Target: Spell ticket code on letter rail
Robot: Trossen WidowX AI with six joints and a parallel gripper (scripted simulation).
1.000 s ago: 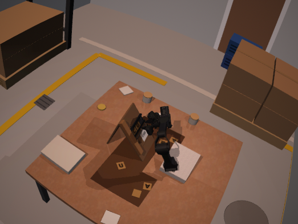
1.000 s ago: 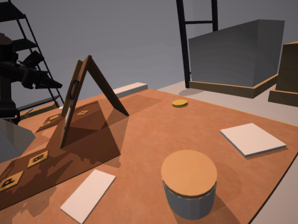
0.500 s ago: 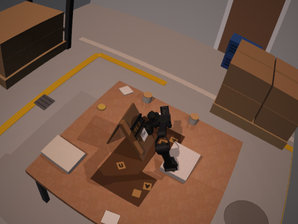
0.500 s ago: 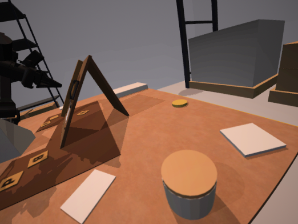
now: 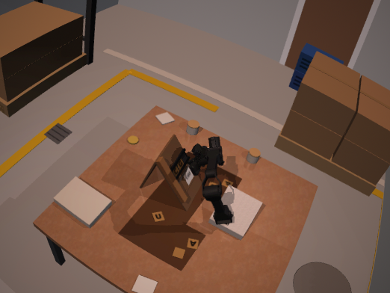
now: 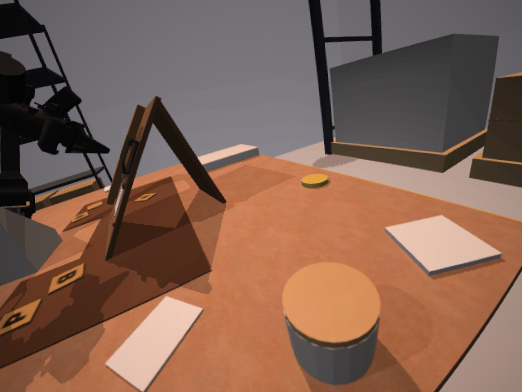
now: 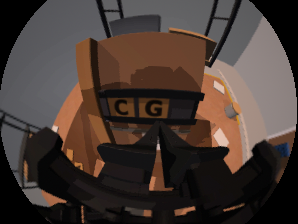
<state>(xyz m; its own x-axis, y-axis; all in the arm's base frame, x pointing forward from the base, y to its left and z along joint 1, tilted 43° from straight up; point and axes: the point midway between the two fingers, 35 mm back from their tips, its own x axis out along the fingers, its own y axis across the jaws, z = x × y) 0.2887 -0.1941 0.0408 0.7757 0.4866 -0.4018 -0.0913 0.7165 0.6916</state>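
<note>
Right now the white ticket is 20 mm behind my gripper tip, 10 mm to the right of it and 100 mm below it. Also, from my gripper tip: dark mat 120 mm behind, 100 mm to the left, 200 mm below; yellow disc 440 mm ahead, 130 mm to the right, 190 mm below; white card 20 mm ahead, 340 mm to the right, 200 mm below.
</note>
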